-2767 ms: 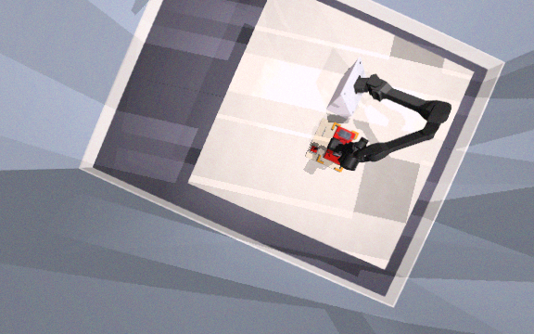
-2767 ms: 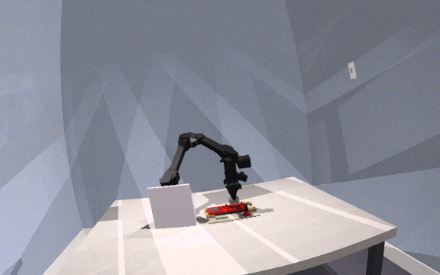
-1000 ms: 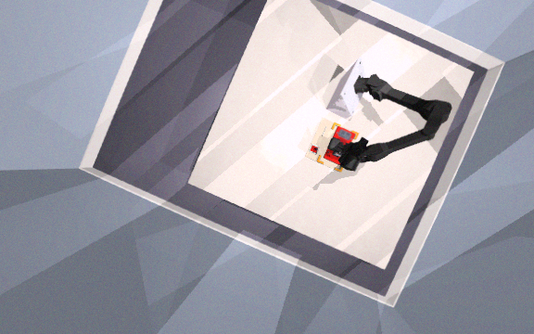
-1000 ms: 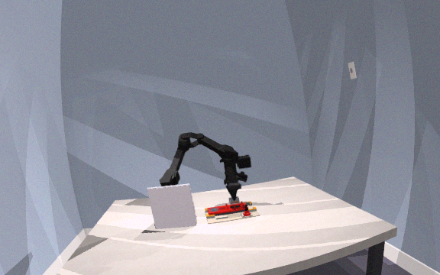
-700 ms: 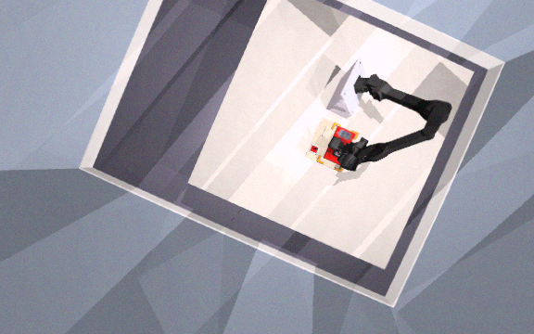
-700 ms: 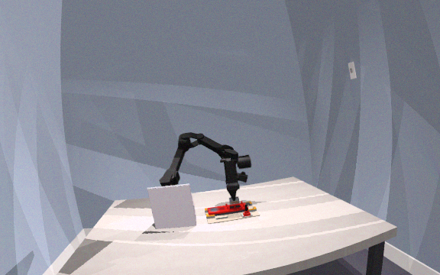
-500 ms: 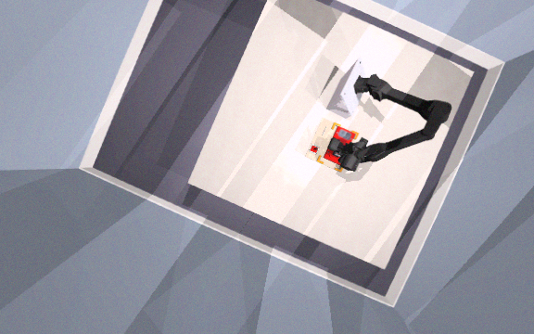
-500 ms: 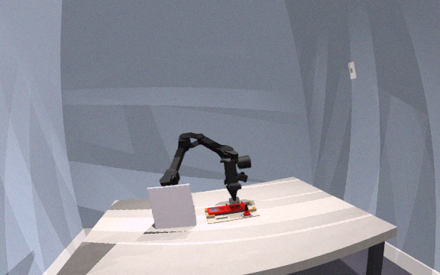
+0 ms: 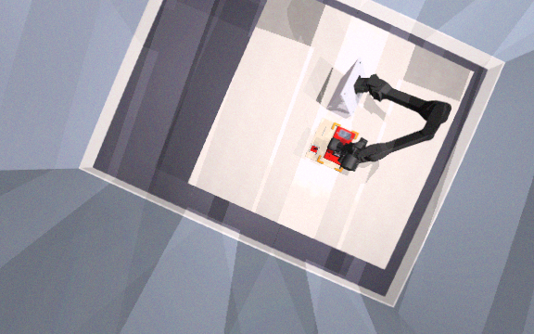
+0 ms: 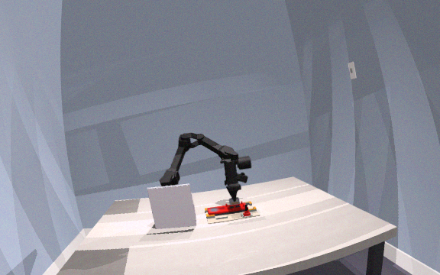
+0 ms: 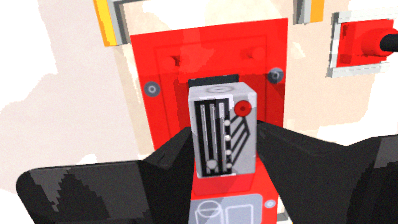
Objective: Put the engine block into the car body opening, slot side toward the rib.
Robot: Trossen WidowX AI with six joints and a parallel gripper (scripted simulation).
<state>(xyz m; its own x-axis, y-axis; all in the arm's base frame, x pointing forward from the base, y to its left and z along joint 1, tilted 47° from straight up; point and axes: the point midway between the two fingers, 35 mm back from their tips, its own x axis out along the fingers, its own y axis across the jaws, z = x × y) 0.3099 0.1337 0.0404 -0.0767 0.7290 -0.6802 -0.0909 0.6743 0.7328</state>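
My gripper tip is now 1 cm above the engine block.
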